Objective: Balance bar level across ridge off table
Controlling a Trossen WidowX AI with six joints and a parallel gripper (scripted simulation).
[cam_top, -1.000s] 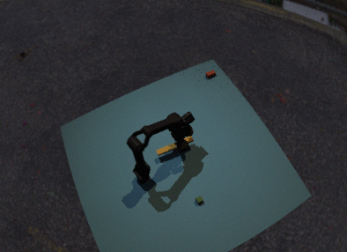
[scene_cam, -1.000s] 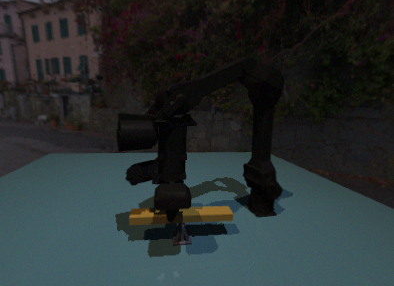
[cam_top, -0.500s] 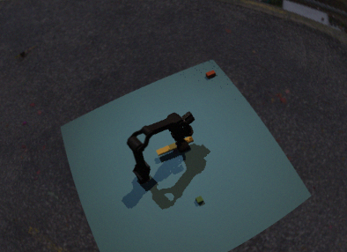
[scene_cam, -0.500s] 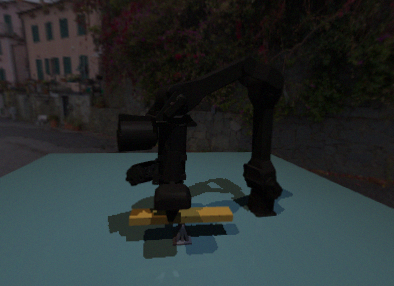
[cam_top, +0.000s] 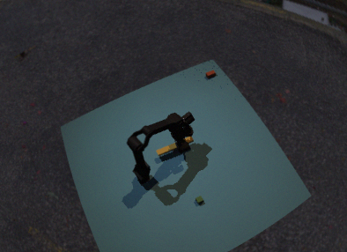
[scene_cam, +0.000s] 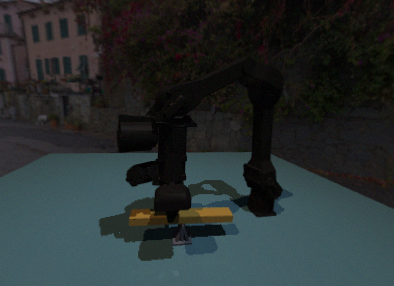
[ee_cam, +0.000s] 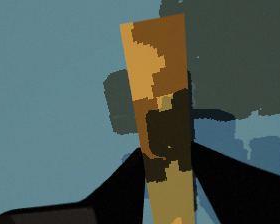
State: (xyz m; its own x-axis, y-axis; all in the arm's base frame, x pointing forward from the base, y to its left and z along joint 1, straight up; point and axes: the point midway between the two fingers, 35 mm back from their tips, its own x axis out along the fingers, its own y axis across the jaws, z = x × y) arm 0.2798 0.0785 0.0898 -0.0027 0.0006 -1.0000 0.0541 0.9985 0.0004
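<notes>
The yellow bar lies 3 cm behind my gripper tip. Also, from my gripper tip: orange-red block: 46 cm ahead, 42 cm to the left, 4 cm below; small green cube: 36 cm to the right, 5 cm behind, 4 cm below.
</notes>
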